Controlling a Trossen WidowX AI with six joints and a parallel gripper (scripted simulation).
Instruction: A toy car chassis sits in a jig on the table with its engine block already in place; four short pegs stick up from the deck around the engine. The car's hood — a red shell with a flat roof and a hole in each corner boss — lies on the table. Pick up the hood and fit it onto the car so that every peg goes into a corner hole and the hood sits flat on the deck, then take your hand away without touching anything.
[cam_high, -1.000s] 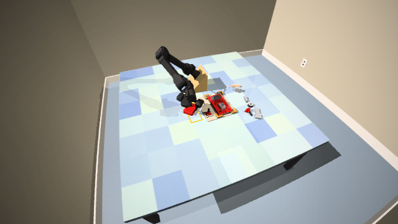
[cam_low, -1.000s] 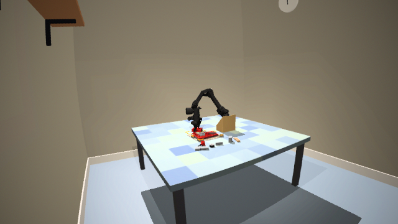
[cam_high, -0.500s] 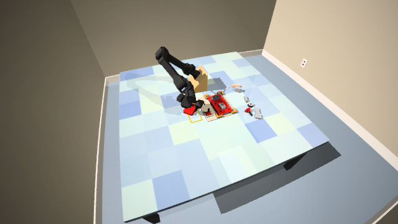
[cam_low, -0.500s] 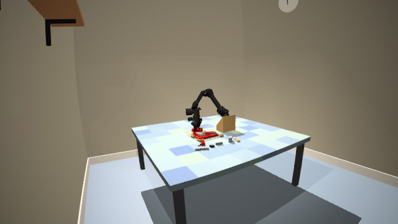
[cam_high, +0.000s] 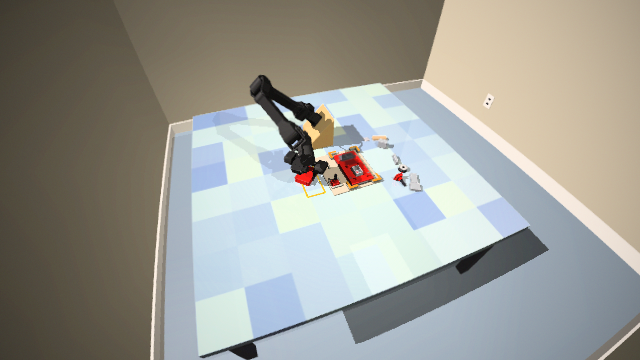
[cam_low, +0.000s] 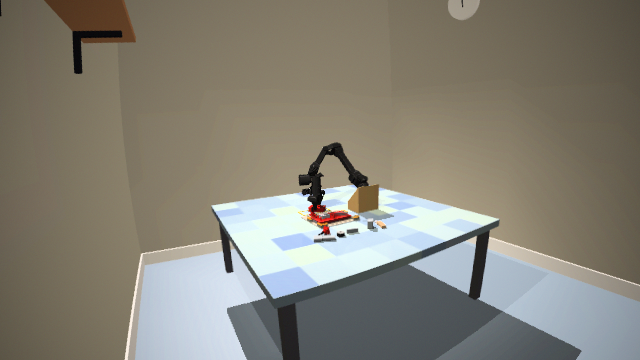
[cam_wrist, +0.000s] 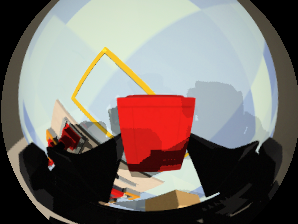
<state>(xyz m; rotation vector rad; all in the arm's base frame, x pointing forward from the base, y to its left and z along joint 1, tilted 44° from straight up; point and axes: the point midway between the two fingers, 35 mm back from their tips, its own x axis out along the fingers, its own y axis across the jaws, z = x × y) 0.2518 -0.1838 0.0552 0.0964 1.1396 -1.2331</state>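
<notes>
Now: the dark engine block 9 cm ahead of my gripper tip, 21 cm to the left of it and 2 cm above it. The rest, counted from my gripper tip: orange-cornered jig (5 cm ahead, 20 cm to the left); then red hood (1 cm above).
</notes>
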